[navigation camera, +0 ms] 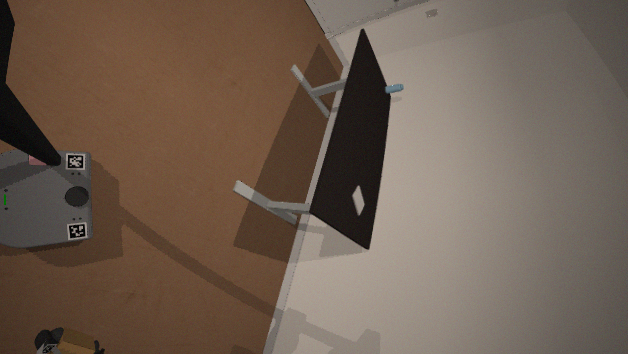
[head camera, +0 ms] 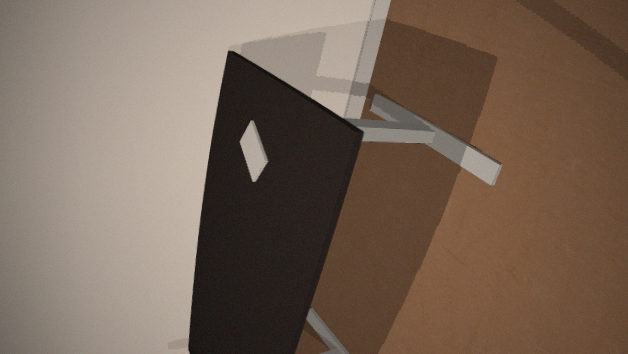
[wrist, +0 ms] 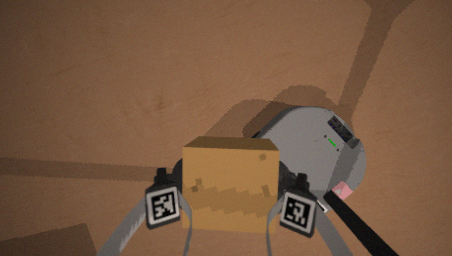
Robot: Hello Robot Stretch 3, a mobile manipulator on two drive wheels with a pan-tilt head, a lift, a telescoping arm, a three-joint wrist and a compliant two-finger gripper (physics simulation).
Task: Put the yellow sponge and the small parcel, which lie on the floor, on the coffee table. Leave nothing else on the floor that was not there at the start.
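Pixels of known places: gripper, fingertip midpoint: (navigation camera: 72,340); robot's base at its link origin: (navigation camera: 76,194).
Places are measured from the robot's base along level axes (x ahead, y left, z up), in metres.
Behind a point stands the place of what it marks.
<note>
My gripper (navigation camera: 70,340) @[x -0.021, y -0.242, z 0.712 m] (wrist: 231,175) @[x -0.021, y -0.242, z 0.712 m] is shut on the small parcel (navigation camera: 77,342) @[x -0.012, y -0.225, z 0.754 m] (wrist: 230,197), a tan-orange box. The fingers press on its two sides, with floor showing beyond it in the wrist view. In the navigation camera view they are at the bottom left edge, partly cut off. The coffee table (head camera: 265,240) @[x 1.163, y 0.179, z 0.721 m] (navigation camera: 355,130) @[x 1.197, y 0.344, z 0.720 m] has a dark top and grey legs and stands along the wall. A flat whitish slab (head camera: 253,151) @[x 1.199, y -0.081, z 0.730 m] (navigation camera: 358,200) @[x 1.196, y -0.081, z 0.730 m] lies on it near one end. The yellow sponge does not show as a yellow thing in these views.
A light blue cylinder (navigation camera: 394,88) @[x 1.922, y 0.871, z 0.812 m] shows at the table's wall-side edge. My grey base (navigation camera: 40,200) @[x -0.102, y -0.008, z 0.160 m] (wrist: 305,150) stands on the brown floor, apart from the table. Its black mast (navigation camera: 22,115) @[x -0.047, y 0.139, z 0.834 m] (wrist: 362,225) rises above it. The table's grey feet (head camera: 480,164) (navigation camera: 250,194) reach out over the floor.
</note>
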